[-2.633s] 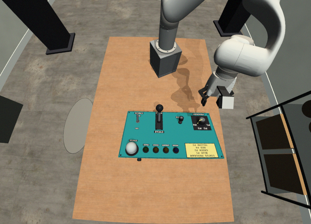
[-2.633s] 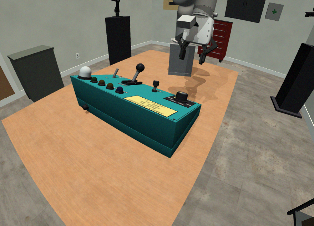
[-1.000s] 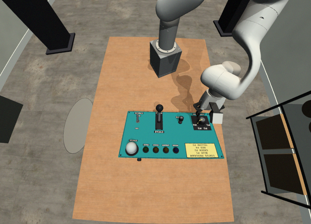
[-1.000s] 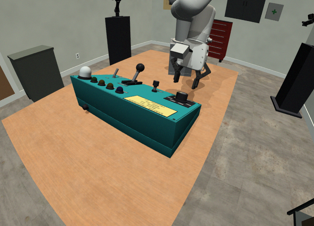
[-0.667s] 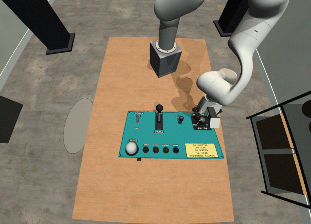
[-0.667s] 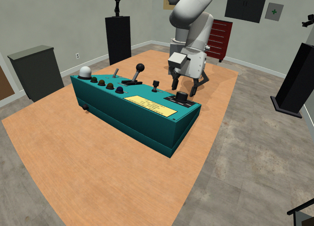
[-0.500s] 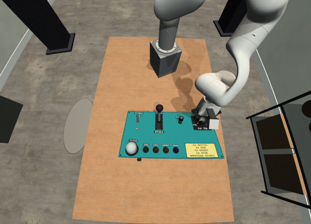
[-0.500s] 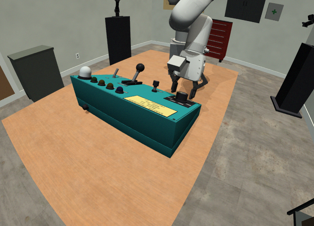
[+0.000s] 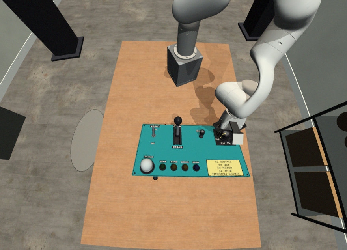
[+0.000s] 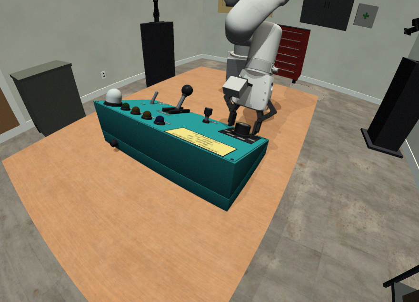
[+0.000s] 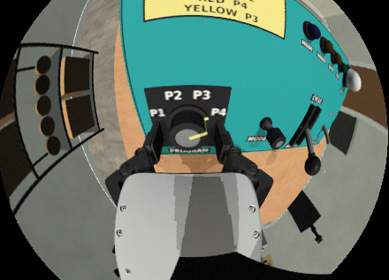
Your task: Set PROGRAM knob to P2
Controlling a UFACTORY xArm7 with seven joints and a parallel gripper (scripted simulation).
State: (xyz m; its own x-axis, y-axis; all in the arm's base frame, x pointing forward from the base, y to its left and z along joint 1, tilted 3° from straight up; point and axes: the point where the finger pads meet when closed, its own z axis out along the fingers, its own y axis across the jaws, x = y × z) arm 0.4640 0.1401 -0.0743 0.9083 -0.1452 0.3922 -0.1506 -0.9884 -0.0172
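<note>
My hand is 120 mm to the left of the black toggle and 10 mm past it. Also, from my hand: check toggle: 360 mm to the right, 50 mm behind, 10 mm below; then teal console: 190 mm to the right, 30 mm below, 10 mm ahead; then ball-topped cycle lever: 230 mm to the right, 60 mm behind.
</note>
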